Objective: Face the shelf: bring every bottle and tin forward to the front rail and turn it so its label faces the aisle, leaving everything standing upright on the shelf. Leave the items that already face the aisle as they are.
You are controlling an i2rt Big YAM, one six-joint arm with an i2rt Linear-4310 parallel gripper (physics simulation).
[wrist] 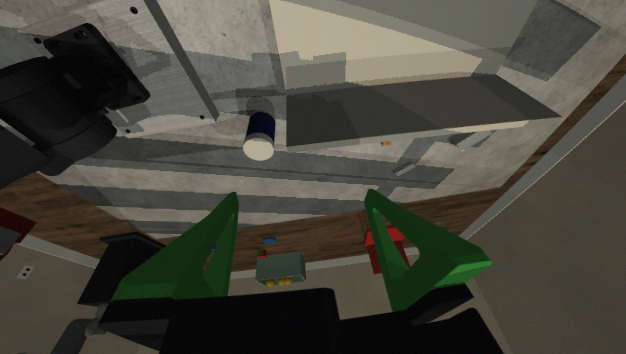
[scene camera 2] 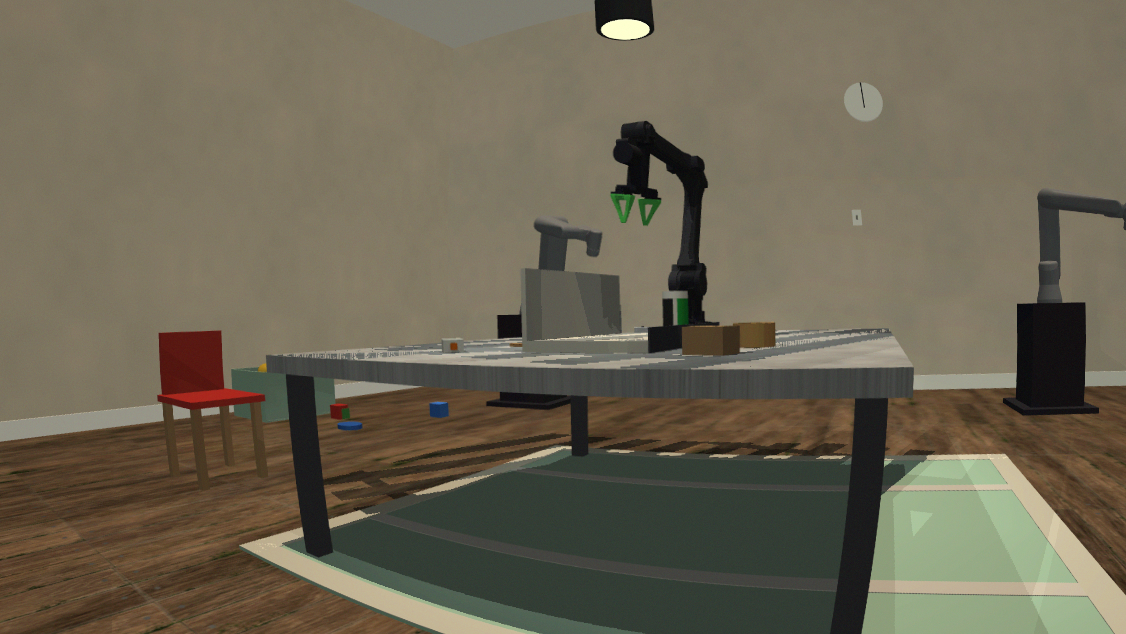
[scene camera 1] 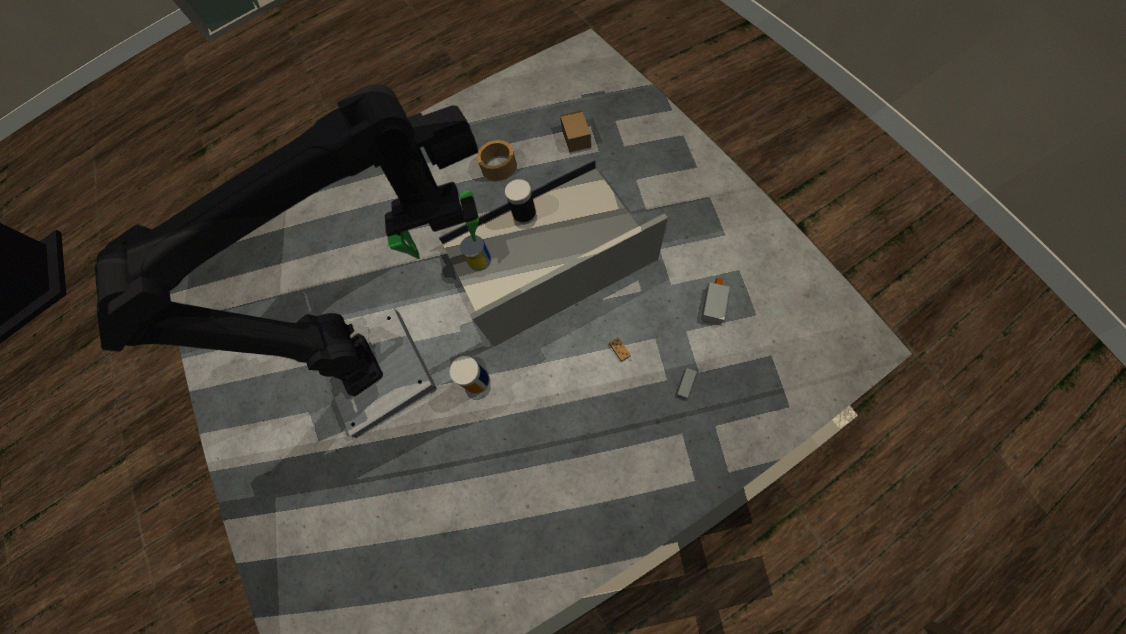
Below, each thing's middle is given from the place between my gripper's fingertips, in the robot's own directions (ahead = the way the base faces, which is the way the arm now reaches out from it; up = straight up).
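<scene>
Position relative to the yellow and blue tin (scene camera 1: 476,254): my gripper is 25 cm above it, 5 cm short of it and 12 cm to the right of it. Counted from my hand, the shelf (scene camera 1: 582,240) is 22 cm below, 20 cm ahead and 5 cm to the left; the grey back panel (scene camera 1: 563,287) is 22 cm below, 18 cm ahead and 9 cm to the right; the blue tin with white lid (scene camera 1: 465,371) is 26 cm below, 10 cm behind and 12 cm to the right.
</scene>
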